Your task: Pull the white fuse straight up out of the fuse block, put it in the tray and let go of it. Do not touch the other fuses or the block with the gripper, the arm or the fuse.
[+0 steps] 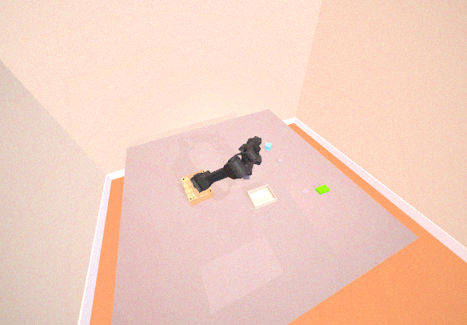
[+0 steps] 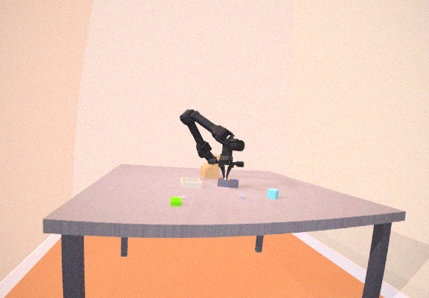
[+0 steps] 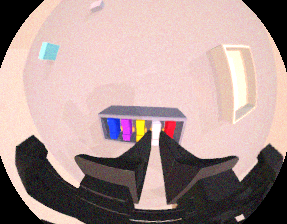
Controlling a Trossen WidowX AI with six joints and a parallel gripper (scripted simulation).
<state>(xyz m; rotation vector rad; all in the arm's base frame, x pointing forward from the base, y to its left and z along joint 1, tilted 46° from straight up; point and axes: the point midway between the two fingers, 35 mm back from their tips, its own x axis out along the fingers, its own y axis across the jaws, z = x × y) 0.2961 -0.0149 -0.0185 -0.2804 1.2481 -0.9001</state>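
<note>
Right now the cream tray is 18 cm to the right of my gripper tip, 4 cm below it and 1 cm ahead of it. Also, from my gripper tip: cyan cube 25 cm ahead, 15 cm to the left, 2 cm below; then white fuse 1 cm below; then green block 34 cm ahead, 29 cm to the right, 3 cm below.
</note>
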